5 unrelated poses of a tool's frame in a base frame.
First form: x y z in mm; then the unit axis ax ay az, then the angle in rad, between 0 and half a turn.
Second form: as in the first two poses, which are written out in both.
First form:
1: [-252 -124 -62 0.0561 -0.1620 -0.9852 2.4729]
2: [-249 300 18 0.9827 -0.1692 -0.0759 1.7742]
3: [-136 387 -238 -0.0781 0.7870 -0.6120 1.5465]
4: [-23 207 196 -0.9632 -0.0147 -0.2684 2.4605]
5: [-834 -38 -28 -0.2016 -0.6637 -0.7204 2.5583]
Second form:
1: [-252 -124 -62 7.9 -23.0 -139.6]
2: [-249 300 18 99.9 -17.2 -7.7]
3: [-136 387 -238 -6.9 69.7 -54.2]
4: [-23 207 196 -135.8 -2.1 -37.8]
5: [-834 -38 -28 -29.5 -97.3 -105.6]
